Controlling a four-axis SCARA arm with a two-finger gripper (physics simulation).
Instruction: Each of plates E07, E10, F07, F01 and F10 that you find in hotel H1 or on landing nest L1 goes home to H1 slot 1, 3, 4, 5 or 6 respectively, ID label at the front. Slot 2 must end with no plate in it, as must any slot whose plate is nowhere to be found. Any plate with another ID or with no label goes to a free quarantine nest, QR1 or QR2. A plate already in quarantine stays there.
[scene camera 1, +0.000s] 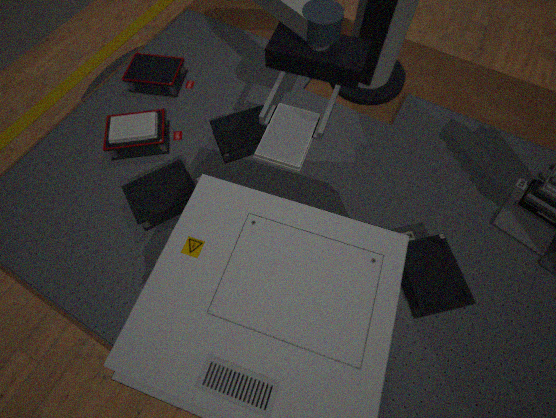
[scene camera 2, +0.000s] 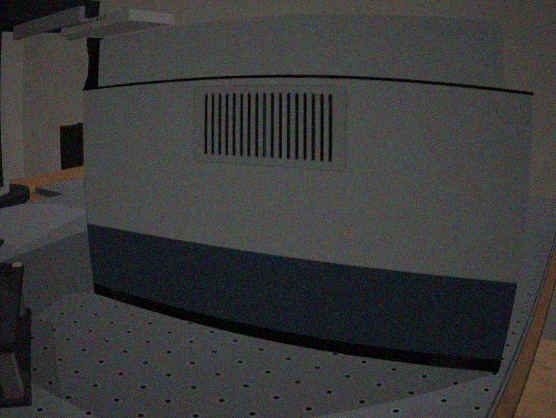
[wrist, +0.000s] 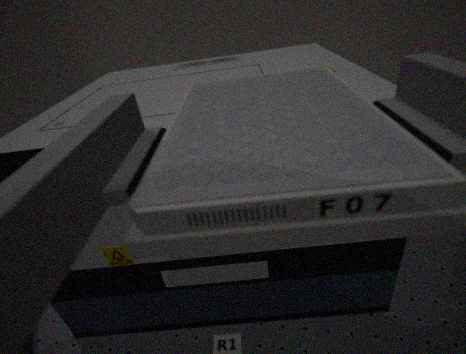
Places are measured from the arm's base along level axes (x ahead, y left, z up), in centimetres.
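Pixels of known places: gripper, fingertip midpoint: (scene camera 1: 290, 128) (scene camera 2: 112, 16) (wrist: 265, 101); arm's base, link origin: (scene camera 1: 365, 77).
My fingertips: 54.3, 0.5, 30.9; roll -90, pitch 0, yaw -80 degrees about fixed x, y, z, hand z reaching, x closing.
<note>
For each thing: its top centre in the pictures, then the offset to it from my fingertips, as dx, dy, dz. "pt": a spot on its surface instead.
- rear nest, top centre: (scene camera 1: 152, 67) -17.8, -57.9, -24.2
- nearer nest, surface spot: (scene camera 1: 105, 146) pt +11.8, -49.7, -24.6
- big white box, top centre: (scene camera 2: 344, 40) (wrist: 202, 80) (scene camera 1: 268, 295) +26.2, +11.0, -5.0
- R1 tag, top centre: (wrist: 227, 344) +5.4, +6.9, -29.6
My gripper (scene camera 1: 292, 127) (wrist: 265, 101) is shut on plate F07, a white plate (scene camera 1: 287, 137) (scene camera 2: 150, 17) (wrist: 300, 125) held level above the table, between the arm's column and the big white box. In the wrist view its front edge carries a barcode and "F07", facing the camera. Two red-rimmed nests stand at the upper left in scene camera 1; the rear nest (scene camera 1: 154, 69) has a dark top with no plate on it, and the nearer nest (scene camera 1: 105, 146) bears a white plate (scene camera 1: 132, 127). Their red tags are too small to read. I cannot identify H1 or L1.
A big white box (scene camera 1: 300, 295) (scene camera 2: 400, 200) (wrist: 75, 112) stands in front of the arm, with an R1 tag (wrist: 227, 344) on the table. Dark stands (scene camera 1: 235, 135) (scene camera 1: 160, 192) (scene camera 1: 437, 275) flank it. A dark, partly cut-off structure (scene camera 1: 545, 200) is at the right.
</note>
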